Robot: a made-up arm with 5 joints.
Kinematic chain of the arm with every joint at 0, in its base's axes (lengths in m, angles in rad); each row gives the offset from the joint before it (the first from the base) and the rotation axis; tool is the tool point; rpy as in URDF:
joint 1: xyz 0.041 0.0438 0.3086 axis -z
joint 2: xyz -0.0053 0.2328 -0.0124 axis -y
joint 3: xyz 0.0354 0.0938 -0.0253 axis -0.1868 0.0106 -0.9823
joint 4: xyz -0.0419 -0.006 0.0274 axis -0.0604 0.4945 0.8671
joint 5: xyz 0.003 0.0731 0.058 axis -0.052 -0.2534 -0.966
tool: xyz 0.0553 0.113 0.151 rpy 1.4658 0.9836 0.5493
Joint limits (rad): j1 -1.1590..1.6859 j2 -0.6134..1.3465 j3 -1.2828..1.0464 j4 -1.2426..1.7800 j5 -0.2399..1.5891
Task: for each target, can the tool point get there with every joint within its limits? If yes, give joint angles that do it. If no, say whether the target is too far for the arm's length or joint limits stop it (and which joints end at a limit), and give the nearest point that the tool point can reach.
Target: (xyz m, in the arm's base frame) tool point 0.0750 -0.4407 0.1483
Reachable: no: joint limits stop it (at a limit: joint 1, joint 2, joint 3) | nearest point 0.3953 -0.2654 0.3259 | short by 0.406 m
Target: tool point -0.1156 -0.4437 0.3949
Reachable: no: joint limits stop it (at a limit: joint 1, joint 3, joint 4, joint 5) | nearest point -0.2454 -0.1094 0.3451 | short by 0.362 m
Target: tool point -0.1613 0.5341 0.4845
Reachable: yes | joints -0.2838 0.4431 0.0116 0.5210 0.2286
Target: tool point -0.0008 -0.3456 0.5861
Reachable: no: joint limits stop it (at a limit: joint 1, joint 2, joint 3, joint 4, joint 5) | nearest point 0.2254 -0.1401 0.4780 | short by 0.324 m
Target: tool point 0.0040 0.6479 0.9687
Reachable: no: too far | nearest point 0.0127 0.5066 0.5742 | short by 0.419 m
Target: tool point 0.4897 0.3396 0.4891
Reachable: yes | joints 0.8999 0.2715 0.3723 0.7070 0.3491
